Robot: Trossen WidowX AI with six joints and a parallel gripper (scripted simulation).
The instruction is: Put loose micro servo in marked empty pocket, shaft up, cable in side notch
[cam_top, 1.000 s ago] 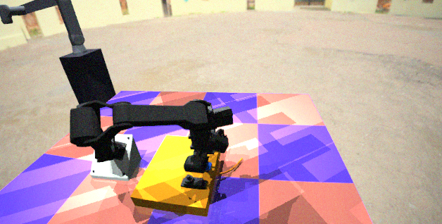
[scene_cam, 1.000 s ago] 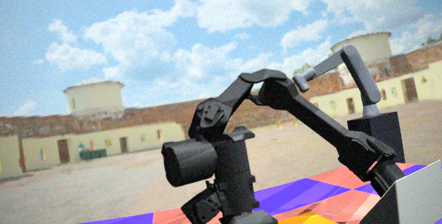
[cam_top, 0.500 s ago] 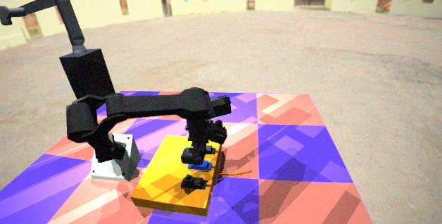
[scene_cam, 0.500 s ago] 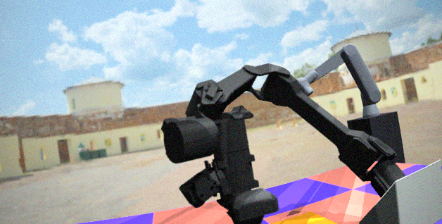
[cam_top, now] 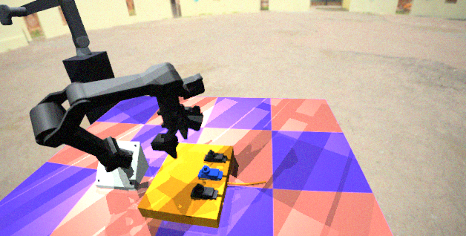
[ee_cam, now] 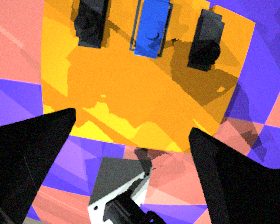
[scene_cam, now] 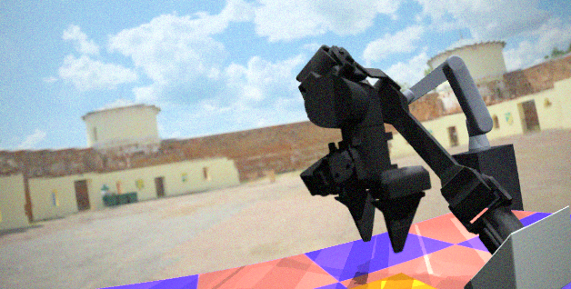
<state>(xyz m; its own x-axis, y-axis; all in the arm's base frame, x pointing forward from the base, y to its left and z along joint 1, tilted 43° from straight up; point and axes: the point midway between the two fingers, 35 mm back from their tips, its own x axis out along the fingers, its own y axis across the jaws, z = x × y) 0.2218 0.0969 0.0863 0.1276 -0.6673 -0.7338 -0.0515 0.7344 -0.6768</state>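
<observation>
The yellow deck lies 13 cm below my gripper tip and 2 cm behind it.
</observation>
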